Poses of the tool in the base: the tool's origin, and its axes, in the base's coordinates. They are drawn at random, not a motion.
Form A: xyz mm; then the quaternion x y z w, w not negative.
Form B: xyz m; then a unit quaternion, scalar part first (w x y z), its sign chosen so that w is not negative. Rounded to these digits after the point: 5 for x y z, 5 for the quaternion.
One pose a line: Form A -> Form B
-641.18 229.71 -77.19 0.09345 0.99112 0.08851 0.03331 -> -0.64118 0.22971 -0.07719 0.03331 0.09345 0.99112 0.08851
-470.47 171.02 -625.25 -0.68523 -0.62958 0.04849 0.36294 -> -0.47047 0.17102 -0.62525 0.36294 -0.68523 -0.62958 0.04849
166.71 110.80 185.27 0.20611 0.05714 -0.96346 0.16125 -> 0.16671 0.11080 0.18527 0.16125 0.20611 0.05714 -0.96346
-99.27 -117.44 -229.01 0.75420 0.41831 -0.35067 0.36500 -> -0.09927 -0.11744 -0.22901 0.36500 0.75420 0.41831 -0.35067
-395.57 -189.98 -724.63 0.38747 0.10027 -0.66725 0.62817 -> -0.39557 -0.18998 -0.72463 0.62817 0.38747 0.10027 -0.66725
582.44 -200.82 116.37 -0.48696 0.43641 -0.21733 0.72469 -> 0.58244 -0.20082 0.11637 0.72469 -0.48696 0.43641 -0.21733
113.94 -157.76 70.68 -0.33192 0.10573 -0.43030 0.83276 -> 0.11394 -0.15776 0.07068 0.83276 -0.33192 0.10573 -0.43030
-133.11 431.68 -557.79 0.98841 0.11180 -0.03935 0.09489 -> -0.13311 0.43168 -0.55779 0.09489 0.98841 0.11180 -0.03935
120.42 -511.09 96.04 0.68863 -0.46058 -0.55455 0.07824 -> 0.12042 -0.51109 0.09604 0.07824 0.68863 -0.46058 -0.55455
